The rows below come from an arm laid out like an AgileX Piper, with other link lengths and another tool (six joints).
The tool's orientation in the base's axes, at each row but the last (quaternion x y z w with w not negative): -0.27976, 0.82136, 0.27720, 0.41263; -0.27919, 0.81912, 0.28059, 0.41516; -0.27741, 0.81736, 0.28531, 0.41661; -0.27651, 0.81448, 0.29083, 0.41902; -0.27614, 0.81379, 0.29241, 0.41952; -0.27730, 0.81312, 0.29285, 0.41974
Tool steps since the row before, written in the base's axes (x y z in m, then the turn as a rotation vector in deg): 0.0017, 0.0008, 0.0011, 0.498, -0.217, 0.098; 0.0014, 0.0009, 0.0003, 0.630, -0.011, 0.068; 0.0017, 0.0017, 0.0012, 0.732, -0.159, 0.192; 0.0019, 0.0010, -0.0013, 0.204, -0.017, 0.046; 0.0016, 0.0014, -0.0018, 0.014, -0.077, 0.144; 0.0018, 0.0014, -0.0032, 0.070, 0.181, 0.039
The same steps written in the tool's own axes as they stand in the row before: -0.0020, -0.0004, 0.0009, -0.282, -0.470, 0.062; -0.0012, -0.0003, 0.0012, -0.369, -0.427, 0.288; -0.0022, 0.0003, 0.0015, -0.492, -0.569, 0.178; -0.0001, -0.0010, 0.0023, -0.136, -0.142, 0.072; 0.0004, -0.0006, 0.0027, -0.113, -0.027, -0.116; 0.0015, -0.0011, 0.0035, -0.105, 0.083, 0.146
